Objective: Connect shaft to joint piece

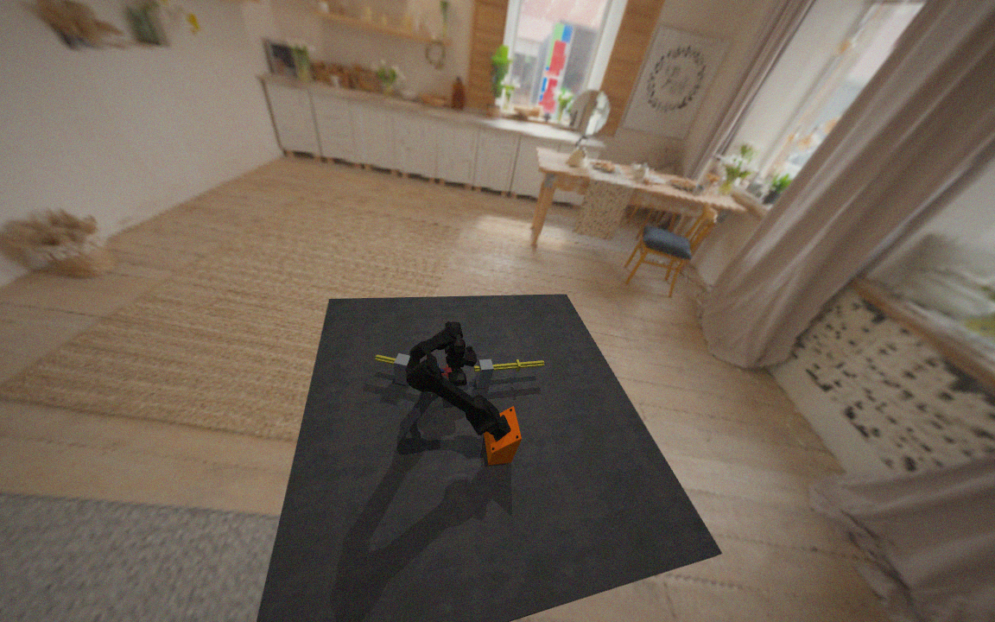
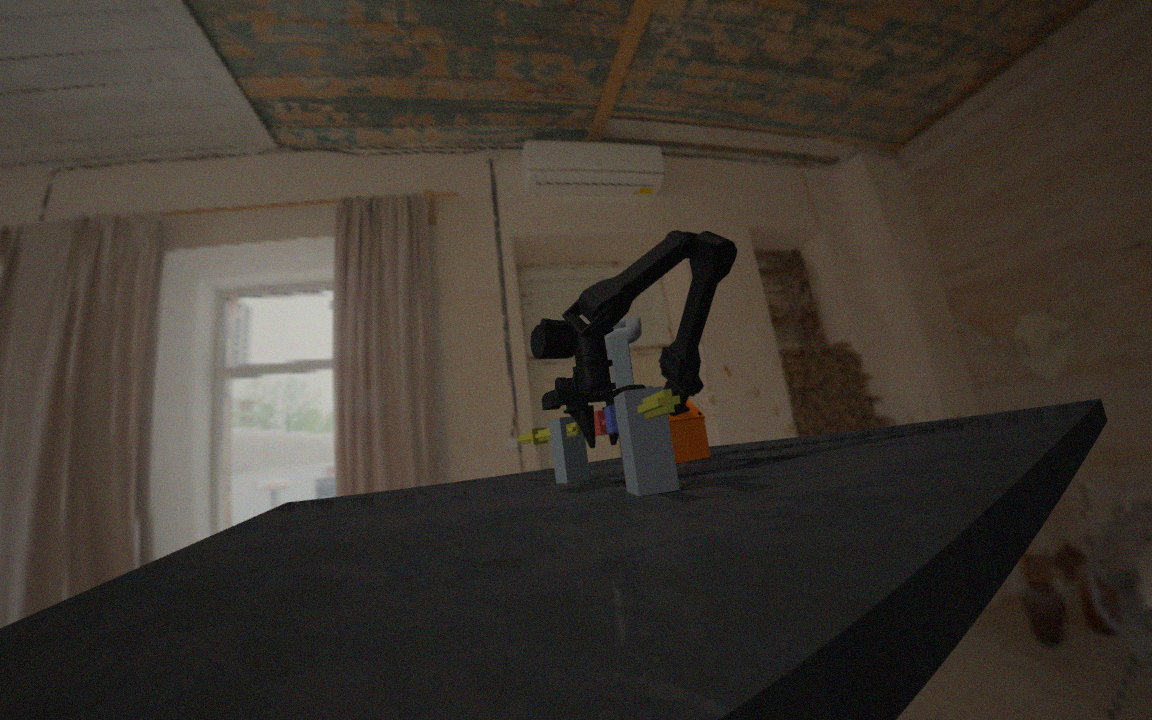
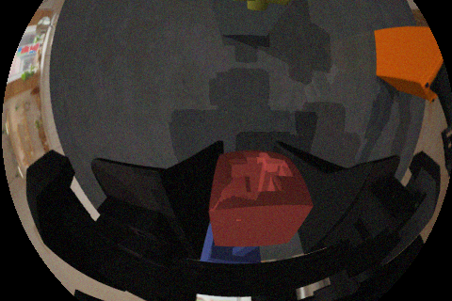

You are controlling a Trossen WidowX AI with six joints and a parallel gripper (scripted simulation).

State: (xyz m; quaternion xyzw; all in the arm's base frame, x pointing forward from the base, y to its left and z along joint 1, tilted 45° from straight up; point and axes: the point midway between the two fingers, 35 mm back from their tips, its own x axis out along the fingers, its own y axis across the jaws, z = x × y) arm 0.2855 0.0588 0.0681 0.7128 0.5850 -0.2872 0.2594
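My gripper tip is now 20 mm to the right of the red square joint piece and 40 mm below it.
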